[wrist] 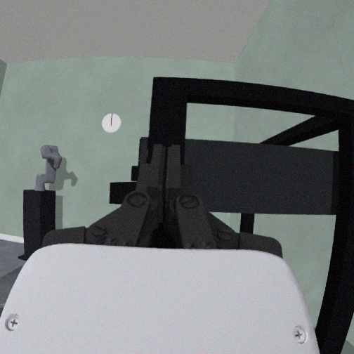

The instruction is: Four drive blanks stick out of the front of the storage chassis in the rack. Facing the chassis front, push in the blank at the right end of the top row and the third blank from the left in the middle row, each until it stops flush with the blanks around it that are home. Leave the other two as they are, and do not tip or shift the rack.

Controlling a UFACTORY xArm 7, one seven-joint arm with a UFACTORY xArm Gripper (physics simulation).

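The black rack [169, 112] stands at the right, seen from its side. The storage chassis [260, 177] shows its dark grey side panel inside the rack. Its front faces left and is seen edge-on. A dark block [122, 193], which looks like a drive blank, sticks out left of the front, and a smaller dark block [135, 173] juts out a little above it. Which rows or columns they belong to cannot be told. My gripper [166, 162] is shut and empty. Its fingertips overlap the rack's near post in the view; contact cannot be told. The fingers hide part of the front edge.
A grey jointed figure [50, 167] stands on a black pedestal [39, 220] at the left, apart from the rack. A round white clock [111, 123] hangs on the green wall behind. The rack's top bar [260, 93] runs to the right, above the chassis.
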